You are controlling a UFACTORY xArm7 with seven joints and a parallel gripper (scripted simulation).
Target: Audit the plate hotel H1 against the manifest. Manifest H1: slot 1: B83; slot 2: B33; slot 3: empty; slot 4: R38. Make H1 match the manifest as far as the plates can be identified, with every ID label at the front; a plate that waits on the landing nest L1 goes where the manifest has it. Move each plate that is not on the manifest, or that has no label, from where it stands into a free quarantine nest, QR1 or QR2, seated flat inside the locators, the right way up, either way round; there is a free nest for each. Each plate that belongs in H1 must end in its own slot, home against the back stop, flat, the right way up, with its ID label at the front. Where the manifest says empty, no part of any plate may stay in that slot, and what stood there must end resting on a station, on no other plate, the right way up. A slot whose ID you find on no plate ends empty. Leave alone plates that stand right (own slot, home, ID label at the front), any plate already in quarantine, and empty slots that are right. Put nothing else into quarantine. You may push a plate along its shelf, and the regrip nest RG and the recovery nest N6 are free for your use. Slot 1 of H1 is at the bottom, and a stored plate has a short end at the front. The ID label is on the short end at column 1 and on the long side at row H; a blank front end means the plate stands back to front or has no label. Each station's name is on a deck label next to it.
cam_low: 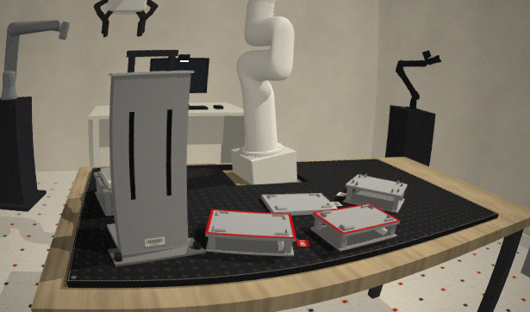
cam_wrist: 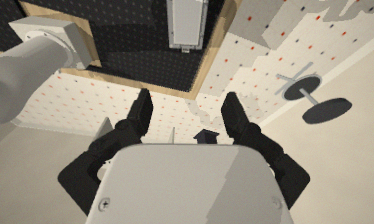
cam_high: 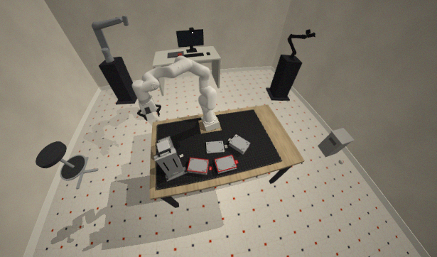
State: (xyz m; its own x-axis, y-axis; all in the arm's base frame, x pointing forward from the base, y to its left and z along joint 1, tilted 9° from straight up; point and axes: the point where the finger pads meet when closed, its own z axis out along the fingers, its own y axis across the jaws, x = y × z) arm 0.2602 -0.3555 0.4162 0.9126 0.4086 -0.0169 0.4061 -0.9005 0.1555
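My hand is 36 cm above the regrip nest RG and 1 cm short of it. Round my hand: black plate: 25 cm below, 18 cm ahead, 8 cm to the left; RG deck label: 42 cm below, 9 cm behind, 4 cm to the right; plate hotel H1: 26 cm below, 25 cm ahead, 11 cm to the left.
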